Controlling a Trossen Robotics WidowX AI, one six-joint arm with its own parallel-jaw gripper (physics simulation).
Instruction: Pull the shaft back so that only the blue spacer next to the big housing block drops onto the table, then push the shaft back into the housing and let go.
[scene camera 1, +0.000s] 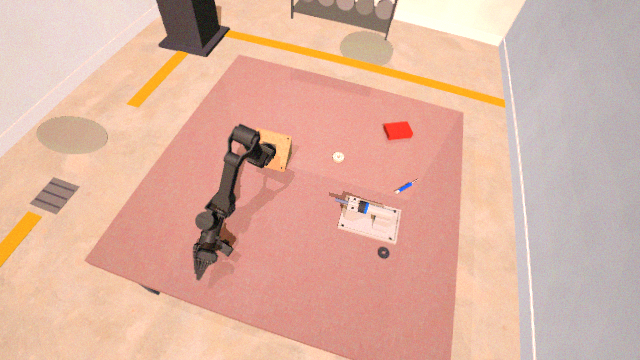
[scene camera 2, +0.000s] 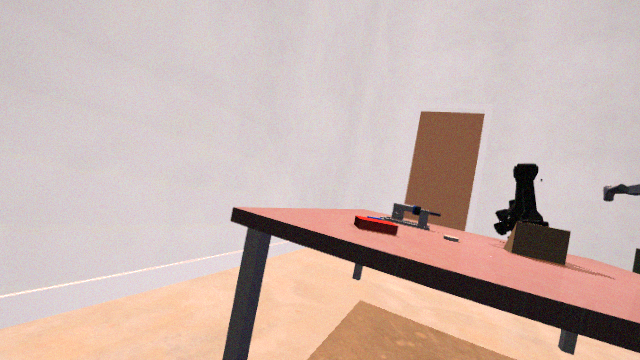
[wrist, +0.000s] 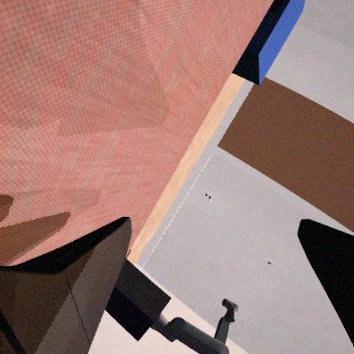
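Seen in the pictures: gripper, between the fingertips: (scene camera 1: 196, 276) (wrist: 215, 226); arm's base, origin of its link: (scene camera 1: 268, 150) (scene camera 2: 537, 241).
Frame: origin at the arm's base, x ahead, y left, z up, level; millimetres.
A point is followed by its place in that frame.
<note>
The white fixture (scene camera 1: 358, 230) stands on the table. The big housing block (scene camera 1: 382, 210) (scene camera 2: 398, 212) is at one end and a smaller support (scene camera 1: 351, 205) (scene camera 2: 423, 218) at the other. The shaft (scene camera 1: 341, 201) @[x 356, y -166, z 28 mm] (scene camera 2: 434, 214) @[x 357, y -155, z 20 mm] sticks out past the smaller support. The blue spacer (scene camera 1: 366, 208) @[x 452, y -174, z 41 mm] is beside the housing block, with a black spacer (scene camera 1: 361, 206) @[x 432, y -172, z 42 mm] next to it on the shaft's line; small in scene camera 2, they are hard to separate. My gripper (scene camera 1: 200, 270) @[x -34, y -577, z 3 mm] (wrist: 215, 226) @[x -34, y -577, z 3 mm] is open and empty, over the table's left part, well away from the fixture.
A black ring (scene camera 1: 383, 252) @[x 559, y -292, z -52 mm] lies beside the fixture. A blue-handled tool (scene camera 1: 404, 187) @[x 600, y 29, z -45 mm], a cream disc (scene camera 1: 338, 157) @[x 294, y 88, z -43 mm] and a red block (scene camera 1: 398, 130) @[x 531, y 336, z -27 mm] (scene camera 2: 376, 225) @[x 519, y 388, z -38 mm] lie on the table. The arm stands at a tan block (scene camera 1: 282, 150) @[x 61, y 11, z 11 mm] (scene camera 2: 540, 243) @[x 9, y 57, z -2 mm].
</note>
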